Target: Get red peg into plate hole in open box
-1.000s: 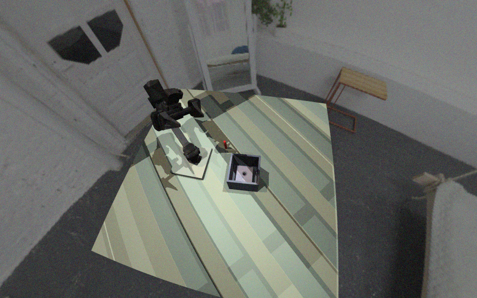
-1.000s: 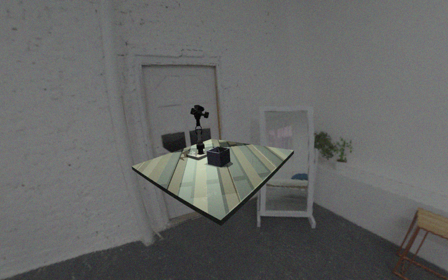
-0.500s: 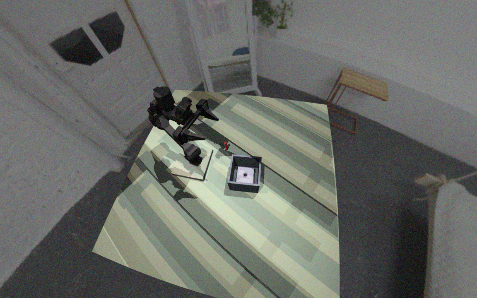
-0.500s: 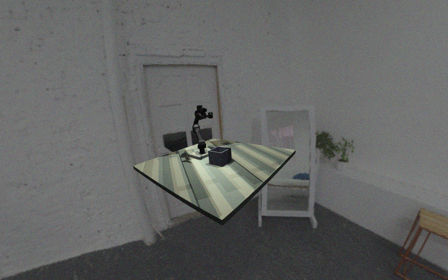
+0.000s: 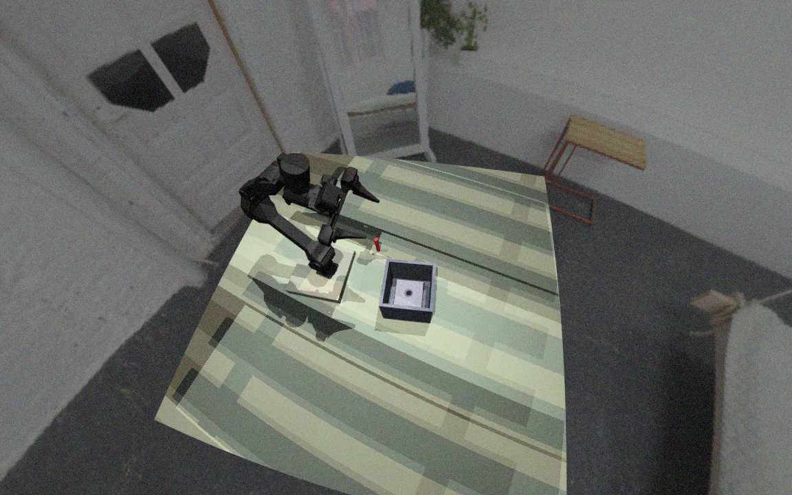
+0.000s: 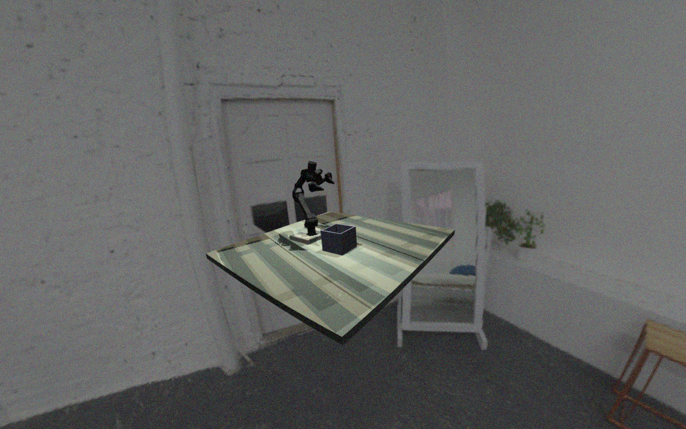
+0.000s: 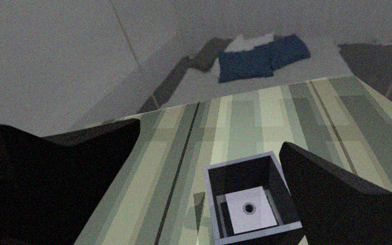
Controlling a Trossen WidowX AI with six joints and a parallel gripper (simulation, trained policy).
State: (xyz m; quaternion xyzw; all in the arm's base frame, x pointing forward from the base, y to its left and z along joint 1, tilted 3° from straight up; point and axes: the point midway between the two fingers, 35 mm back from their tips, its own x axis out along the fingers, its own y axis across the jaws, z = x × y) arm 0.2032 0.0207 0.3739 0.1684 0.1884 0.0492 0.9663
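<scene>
Now: gripper tip 36 cm above the red peg, 12 cm to the right of it and 9 cm past it. Round my gripper tip: pale plate (35 cm below, 9 cm ahead, 2 cm to the right).
</scene>
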